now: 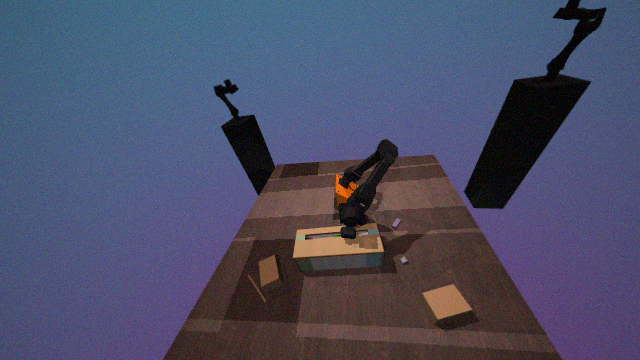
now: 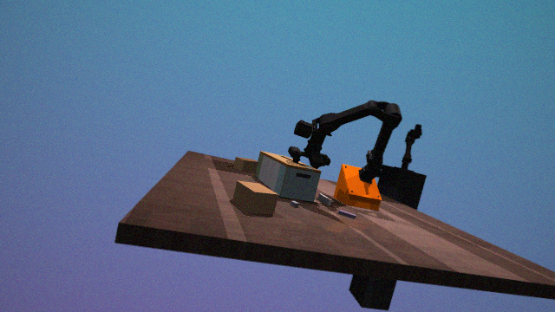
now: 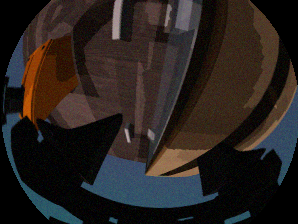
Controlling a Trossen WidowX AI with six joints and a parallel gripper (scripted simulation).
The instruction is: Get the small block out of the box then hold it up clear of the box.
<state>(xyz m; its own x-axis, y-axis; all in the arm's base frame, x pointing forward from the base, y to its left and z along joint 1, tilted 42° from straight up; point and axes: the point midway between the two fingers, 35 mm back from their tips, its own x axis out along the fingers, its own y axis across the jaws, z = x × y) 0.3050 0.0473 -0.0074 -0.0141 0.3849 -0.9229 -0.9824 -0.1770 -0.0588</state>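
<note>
My gripper tip is 40 mm short of the box, 30 mm above it and 20 mm to the left of it. Round my gripper tip: thin stick: 380 mm to the right, 270 mm ahead, 90 mm below; green block: 50 mm ahead, 20 mm to the right.
</note>
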